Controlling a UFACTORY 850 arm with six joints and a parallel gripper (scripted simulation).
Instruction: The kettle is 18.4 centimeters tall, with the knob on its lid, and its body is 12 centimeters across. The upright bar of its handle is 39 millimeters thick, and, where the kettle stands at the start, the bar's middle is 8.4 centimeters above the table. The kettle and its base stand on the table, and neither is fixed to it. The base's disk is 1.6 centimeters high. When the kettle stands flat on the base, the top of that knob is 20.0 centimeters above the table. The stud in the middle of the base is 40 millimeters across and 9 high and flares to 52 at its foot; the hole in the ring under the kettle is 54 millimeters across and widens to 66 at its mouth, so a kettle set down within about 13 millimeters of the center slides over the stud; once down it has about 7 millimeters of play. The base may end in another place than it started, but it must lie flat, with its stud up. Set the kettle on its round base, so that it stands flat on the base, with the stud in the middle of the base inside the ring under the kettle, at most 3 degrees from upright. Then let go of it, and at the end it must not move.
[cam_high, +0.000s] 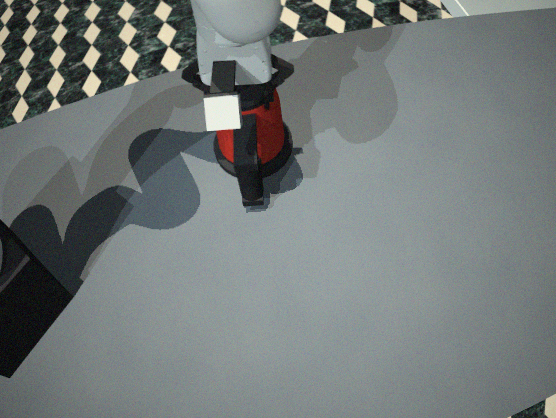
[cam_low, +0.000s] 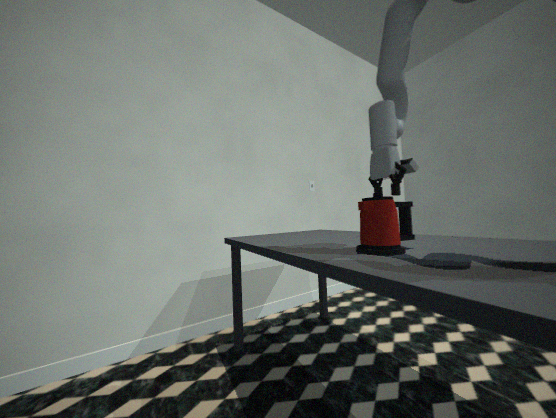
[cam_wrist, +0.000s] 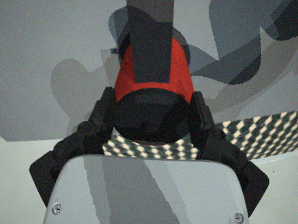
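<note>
The red kettle lies 90 mm below my hand and 10 mm to the left of it. Also, from my hand: black round base 190 mm below, 40 mm to the left, 10 mm ahead.
</note>
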